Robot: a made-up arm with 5 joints. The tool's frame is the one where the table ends. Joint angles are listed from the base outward.
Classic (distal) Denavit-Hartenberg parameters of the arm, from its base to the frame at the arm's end. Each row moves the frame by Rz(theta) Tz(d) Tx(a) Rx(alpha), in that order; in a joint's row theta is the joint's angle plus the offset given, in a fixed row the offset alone. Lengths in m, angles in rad.
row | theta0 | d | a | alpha
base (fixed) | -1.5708 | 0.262 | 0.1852 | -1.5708
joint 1 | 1.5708 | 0.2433 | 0.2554 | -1.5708
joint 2 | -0.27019 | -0.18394 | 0.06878 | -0.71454
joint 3 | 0.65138 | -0.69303 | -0.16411 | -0.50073
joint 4 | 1.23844 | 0.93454 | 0.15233 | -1.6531
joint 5 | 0.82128 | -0.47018 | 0.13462 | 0.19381
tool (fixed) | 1.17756 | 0.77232 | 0 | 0
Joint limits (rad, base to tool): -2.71..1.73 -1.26..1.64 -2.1..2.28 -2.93..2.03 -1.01..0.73
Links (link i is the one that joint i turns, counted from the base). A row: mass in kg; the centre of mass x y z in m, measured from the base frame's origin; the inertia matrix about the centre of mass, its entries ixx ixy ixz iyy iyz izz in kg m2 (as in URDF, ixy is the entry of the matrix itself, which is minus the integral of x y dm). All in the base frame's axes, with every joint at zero. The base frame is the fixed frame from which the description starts. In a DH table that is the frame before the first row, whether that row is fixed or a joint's. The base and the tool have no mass.
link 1: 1.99; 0.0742 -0.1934 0.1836; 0.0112 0 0.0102 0.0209 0 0.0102
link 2: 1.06; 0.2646 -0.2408 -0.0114; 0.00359 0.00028 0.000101 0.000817 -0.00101 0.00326
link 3: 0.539; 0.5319 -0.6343 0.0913; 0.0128 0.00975 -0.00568 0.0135 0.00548 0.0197
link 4: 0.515; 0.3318 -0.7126 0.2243; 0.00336 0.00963 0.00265 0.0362 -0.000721 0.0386
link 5: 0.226; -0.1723 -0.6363 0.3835; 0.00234 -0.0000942 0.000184 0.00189 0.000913 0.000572
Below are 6 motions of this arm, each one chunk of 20 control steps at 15 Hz.
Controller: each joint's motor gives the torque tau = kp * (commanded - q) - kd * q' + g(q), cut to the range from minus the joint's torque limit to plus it. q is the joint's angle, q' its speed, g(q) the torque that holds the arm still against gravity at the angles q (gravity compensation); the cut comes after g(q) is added. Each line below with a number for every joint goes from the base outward.
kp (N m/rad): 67 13 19 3.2 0.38
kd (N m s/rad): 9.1 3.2 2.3 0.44 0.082
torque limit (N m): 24 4.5 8.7 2.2 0.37
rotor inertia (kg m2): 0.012 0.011 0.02 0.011 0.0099
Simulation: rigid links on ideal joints. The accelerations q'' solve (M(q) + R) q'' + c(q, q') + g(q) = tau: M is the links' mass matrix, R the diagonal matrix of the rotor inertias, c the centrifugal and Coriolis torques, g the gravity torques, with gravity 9.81 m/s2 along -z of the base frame. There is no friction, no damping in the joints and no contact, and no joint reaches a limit. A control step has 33 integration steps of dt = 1/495 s. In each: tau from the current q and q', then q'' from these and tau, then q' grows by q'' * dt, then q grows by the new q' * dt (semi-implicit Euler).
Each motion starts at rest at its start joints. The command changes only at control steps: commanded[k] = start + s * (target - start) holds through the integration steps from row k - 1 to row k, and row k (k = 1, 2, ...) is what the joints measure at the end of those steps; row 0 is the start. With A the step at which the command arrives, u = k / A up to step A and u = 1 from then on. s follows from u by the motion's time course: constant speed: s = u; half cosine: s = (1 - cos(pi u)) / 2; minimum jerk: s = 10 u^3 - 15 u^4 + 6 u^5; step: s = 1 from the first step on.
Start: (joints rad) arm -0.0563 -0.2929 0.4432 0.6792 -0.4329
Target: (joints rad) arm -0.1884 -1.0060 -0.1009 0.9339 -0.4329
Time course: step
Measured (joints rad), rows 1 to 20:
1: -0.1001 -0.2360 0.2931 0.8336 -0.4245
2: -0.1337 -0.2415 0.1560 0.9272 -0.3983
3: -0.1519 -0.3416 0.0753 0.9500 -0.3580
4: -0.1705 -0.4906 0.0124 0.9523 -0.3319
5: -0.1862 -0.6361 -0.0433 0.9389 -0.3437
6: -0.1935 -0.7575 -0.0877 0.9141 -0.3843
7: -0.1936 -0.8496 -0.1195 0.8881 -0.4352
8: -0.1905 -0.9154 -0.1388 0.8696 -0.4818
9: -0.1872 -0.9603 -0.1466 0.8627 -0.5165
10: -0.1851 -0.9890 -0.1455 0.8668 -0.5373
11: -0.1844 -1.0055 -0.1385 0.8786 -0.5448
12: -0.1847 -1.0133 -0.1288 0.8939 -0.5413
13: -0.1856 -1.0154 -0.1188 0.9094 -0.5297
14: -0.1867 -1.0141 -0.1100 0.9225 -0.5130
15: -0.1876 -1.0114 -0.1034 0.9323 -0.4941
16: -0.1883 -1.0085 -0.0991 0.9384 -0.4752
17: -0.1887 -1.0060 -0.0970 0.9413 -0.4582
18: -0.1889 -1.0043 -0.0963 0.9418 -0.4442
19: -0.1889 -1.0034 -0.0968 0.9408 -0.4337
20: -0.1889 -1.0032 -0.0977 0.9390 -0.4266

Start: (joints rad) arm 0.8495 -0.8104 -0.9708 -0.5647 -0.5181
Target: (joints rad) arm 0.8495 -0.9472 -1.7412 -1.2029 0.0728
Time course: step
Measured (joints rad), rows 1 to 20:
1: 0.8293 -0.7645 -1.1272 -0.5689 -0.5183
2: 0.8212 -0.7684 -1.3501 -0.6392 -0.4874
3: 0.8325 -0.8156 -1.5389 -0.7938 -0.4309
4: 0.8506 -0.8717 -1.6804 -0.9712 -0.3550
5: 0.8643 -0.9191 -1.7667 -1.1249 -0.2623
6: 0.8692 -0.9498 -1.8017 -1.2272 -0.1603
7: 0.8670 -0.9640 -1.8013 -1.2726 -0.0634
8: 0.8616 -0.9670 -1.7848 -1.2749 0.0160
9: 0.8559 -0.9648 -1.7663 -1.2550 0.0735
10: 0.8515 -0.9608 -1.7520 -1.2303 0.1104
11: 0.8487 -0.9570 -1.7430 -1.2105 0.1304
12: 0.8474 -0.9539 -1.7386 -1.1988 0.1375
13: 0.8472 -0.9516 -1.7373 -1.1941 0.1354
14: 0.8476 -0.9501 -1.7377 -1.1941 0.1274
15: 0.8483 -0.9491 -1.7388 -1.1964 0.1162
16: 0.8489 -0.9484 -1.7399 -1.1991 0.1042
17: 0.8494 -0.9480 -1.7407 -1.2014 0.0929
18: 0.8497 -0.9477 -1.7412 -1.2029 0.0833
19: 0.8498 -0.9475 -1.7415 -1.2036 0.0760
20: 0.8498 -0.9474 -1.7415 -1.2038 0.0709

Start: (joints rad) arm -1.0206 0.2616 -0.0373 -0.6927 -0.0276
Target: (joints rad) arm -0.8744 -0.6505 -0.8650 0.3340 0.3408
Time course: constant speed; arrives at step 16
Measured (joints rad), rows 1 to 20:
1: -1.0176 0.2558 -0.0477 -0.6679 -0.0245
2: -1.0120 0.2404 -0.0741 -0.6175 -0.0160
3: -1.0052 0.2147 -0.1129 -0.5558 -0.0026
4: -0.9977 0.1796 -0.1597 -0.4919 0.0142
5: -0.9900 0.1368 -0.2112 -0.4298 0.0323
6: -0.9819 0.0883 -0.2651 -0.3699 0.0505
7: -0.9735 0.0358 -0.3199 -0.3114 0.0680
8: -0.9647 -0.0190 -0.3749 -0.2532 0.0850
9: -0.9556 -0.0751 -0.4293 -0.1946 0.1017
10: -0.9464 -0.1319 -0.4832 -0.1351 0.1187
11: -0.9370 -0.1889 -0.5363 -0.0744 0.1366
12: -0.9276 -0.2458 -0.5889 -0.0127 0.1554
13: -0.9182 -0.3027 -0.6411 0.0500 0.1754
14: -0.9089 -0.3595 -0.6929 0.1132 0.1965
15: -0.8995 -0.4162 -0.7446 0.1768 0.2184
16: -0.8901 -0.4728 -0.7962 0.2406 0.2409
17: -0.8813 -0.5229 -0.8366 0.2757 0.2597
18: -0.8745 -0.5624 -0.8632 0.2846 0.2729
19: -0.8702 -0.5921 -0.8785 0.2842 0.2821
20: -0.8684 -0.6136 -0.8853 0.2840 0.2893

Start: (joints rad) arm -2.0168 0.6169 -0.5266 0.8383 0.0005
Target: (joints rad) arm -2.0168 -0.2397 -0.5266 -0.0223 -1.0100
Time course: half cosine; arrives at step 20
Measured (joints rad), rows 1 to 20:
1: -2.0167 0.6162 -0.5261 0.8373 0.0002
2: -2.0166 0.6133 -0.5247 0.8331 -0.0012
3: -2.0163 0.6065 -0.5221 0.8234 -0.0056
4: -2.0162 0.5943 -0.5191 0.8063 -0.0150
5: -2.0160 0.5757 -0.5160 0.7808 -0.0314
6: -2.0161 0.5500 -0.5135 0.7463 -0.0568
7: -2.0162 0.5169 -0.5118 0.7030 -0.0925
8: -2.0165 0.4766 -0.5110 0.6517 -0.1393
9: -2.0169 0.4297 -0.5112 0.5936 -0.1970
10: -2.0174 0.3770 -0.5122 0.5302 -0.2648
11: -2.0179 0.3196 -0.5141 0.4633 -0.3412
12: -2.0183 0.2589 -0.5166 0.3945 -0.4238
13: -2.0185 0.1964 -0.5196 0.3257 -0.5100
14: -2.0185 0.1335 -0.5229 0.2585 -0.5968
15: -2.0184 0.0721 -0.5264 0.1947 -0.6810
16: -2.0180 0.0135 -0.5299 0.1359 -0.7598
17: -2.0176 -0.0407 -0.5332 0.0837 -0.8306
18: -2.0170 -0.0892 -0.5363 0.0395 -0.8914
19: -2.0165 -0.1306 -0.5389 0.0044 -0.9407
20: -2.0160 -0.1640 -0.5410 -0.0204 -0.9778

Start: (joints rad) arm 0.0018 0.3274 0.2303 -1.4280 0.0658
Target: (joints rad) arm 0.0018 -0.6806 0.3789 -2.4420 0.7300
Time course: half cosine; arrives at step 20
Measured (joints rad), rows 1 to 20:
1: 0.0019 0.3266 0.2309 -1.4289 0.0662
2: 0.0022 0.3229 0.2330 -1.4333 0.0679
3: 0.0025 0.3145 0.2370 -1.4448 0.0726
4: 0.0030 0.2995 0.2427 -1.4659 0.0815
5: 0.0034 0.2766 0.2497 -1.4980 0.0955
6: 0.0038 0.2452 0.2576 -1.5414 0.1153
7: 0.0041 0.2049 0.2661 -1.5954 0.1407
8: 0.0043 0.1562 0.2751 -1.6586 0.1714
9: 0.0043 0.0998 0.2844 -1.7294 0.2068
10: 0.0042 0.0369 0.2941 -1.8057 0.2461
11: 0.0039 -0.0309 0.3041 -1.8854 0.2885
12: 0.0034 -0.1021 0.3142 -1.9662 0.3334
13: 0.0028 -0.1748 0.3242 -2.0460 0.3800
14: 0.0022 -0.2472 0.3341 -2.1228 0.4274
15: 0.0015 -0.3176 0.3433 -2.1946 0.4746
16: 0.0008 -0.3843 0.3518 -2.2596 0.5206
17: 0.0002 -0.4457 0.3591 -2.3163 0.5642
18: -0.0003 -0.5003 0.3651 -2.3633 0.6042
19: -0.0006 -0.5468 0.3694 -2.3994 0.6392
20: -0.0008 -0.5843 0.3722 -2.4240 0.6682

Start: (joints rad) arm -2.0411 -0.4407 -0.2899 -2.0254 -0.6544
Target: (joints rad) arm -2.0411 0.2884 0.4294 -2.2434 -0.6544
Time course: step
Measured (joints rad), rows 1 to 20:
1: -2.0294 -0.4626 -0.0918 -2.0145 -0.6136
2: -2.0472 -0.3722 0.1160 -2.0736 -0.5943
3: -2.0625 -0.2188 0.2719 -2.1320 -0.6197
4: -2.0612 -0.0750 0.3718 -2.1795 -0.6787
5: -2.0508 0.0412 0.4239 -2.2182 -0.7419
6: -2.0407 0.1279 0.4470 -2.2430 -0.7883
7: -2.0345 0.1888 0.4544 -2.2539 -0.8113
8: -2.0322 0.2290 0.4537 -2.2552 -0.8134
9: -2.0325 0.2540 0.4494 -2.2521 -0.8002
10: -2.0341 0.2687 0.4441 -2.2479 -0.7776
11: -2.0359 0.2768 0.4392 -2.2446 -0.7509
12: -2.0377 0.2811 0.4354 -2.2426 -0.7239
13: -2.0390 0.2832 0.4327 -2.2418 -0.6996
14: -2.0399 0.2844 0.4310 -2.2418 -0.6793
15: -2.0405 0.2851 0.4300 -2.2422 -0.6639
16: -2.0408 0.2857 0.4295 -2.2427 -0.6531
17: -2.0410 0.2862 0.4293 -2.2431 -0.6465
18: -2.0410 0.2867 0.4293 -2.2434 -0.6433
19: -2.0411 0.2871 0.4293 -2.2436 -0.6425
20: -2.0411 0.2874 0.4294 -2.2436 -0.6434

